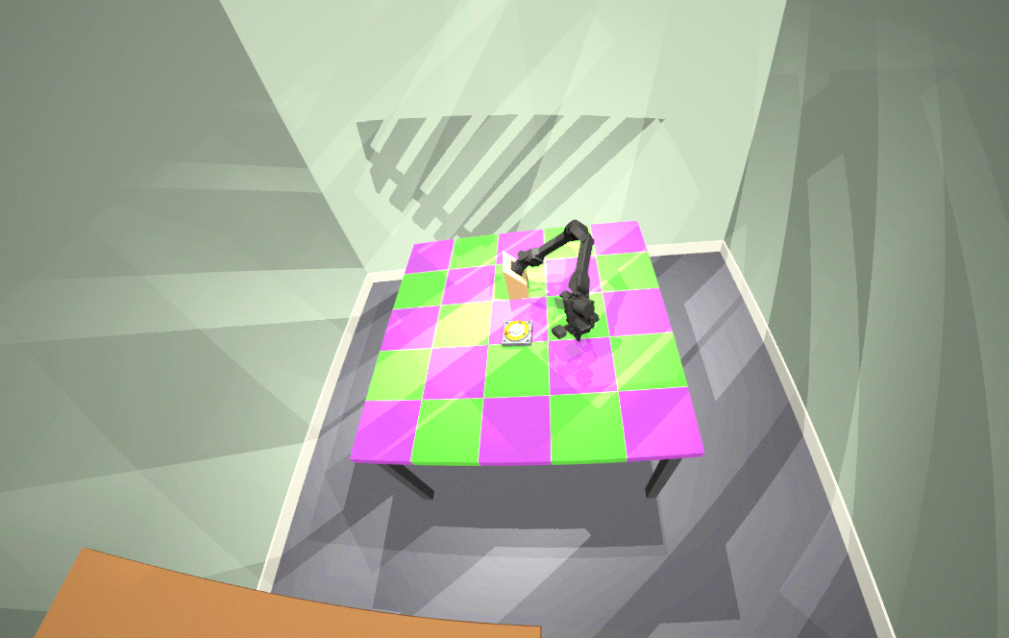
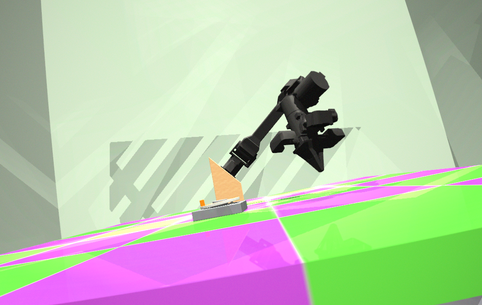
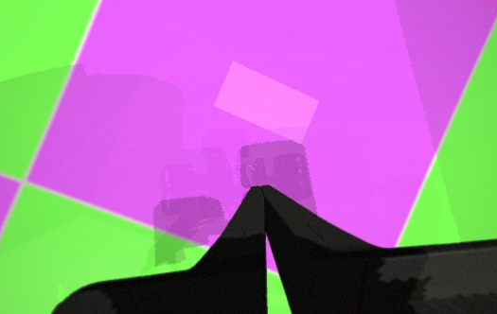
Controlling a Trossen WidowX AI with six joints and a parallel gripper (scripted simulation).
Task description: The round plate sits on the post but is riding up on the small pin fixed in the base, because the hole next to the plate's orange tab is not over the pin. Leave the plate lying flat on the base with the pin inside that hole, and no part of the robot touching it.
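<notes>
The round plate lies 10 cm behind my gripper tip, 28 cm to the right of it and 2 cm below it.
</notes>
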